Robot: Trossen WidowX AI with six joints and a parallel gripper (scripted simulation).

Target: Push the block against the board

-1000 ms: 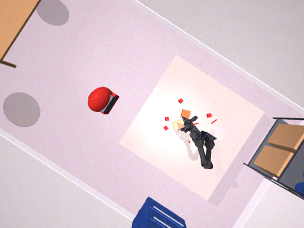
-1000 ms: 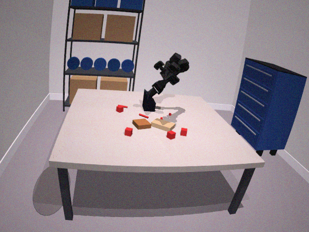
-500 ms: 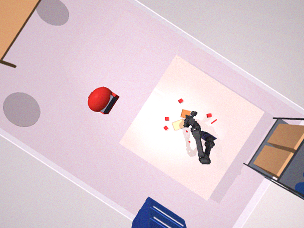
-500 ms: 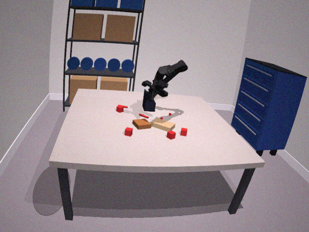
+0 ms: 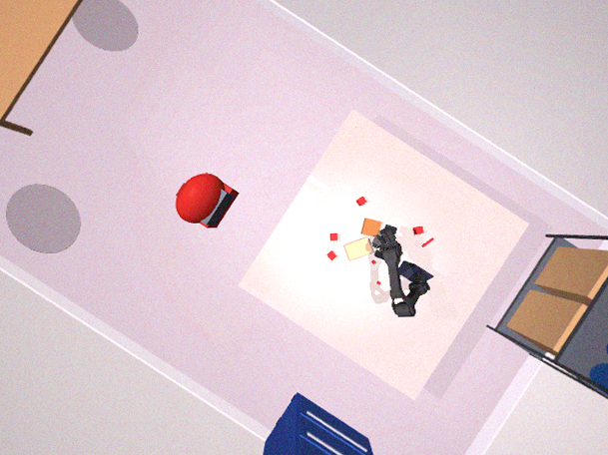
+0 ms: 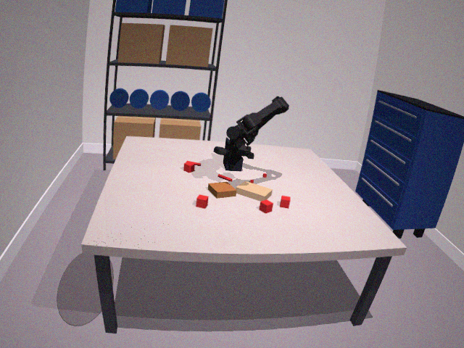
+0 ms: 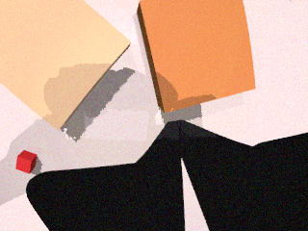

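Right now my gripper tip is 6 cm short of the orange square block, 3 cm to the left of it and 7 cm above it. Round my gripper tip: pale tan board 4 cm ahead, 12 cm to the left, 7 cm below.
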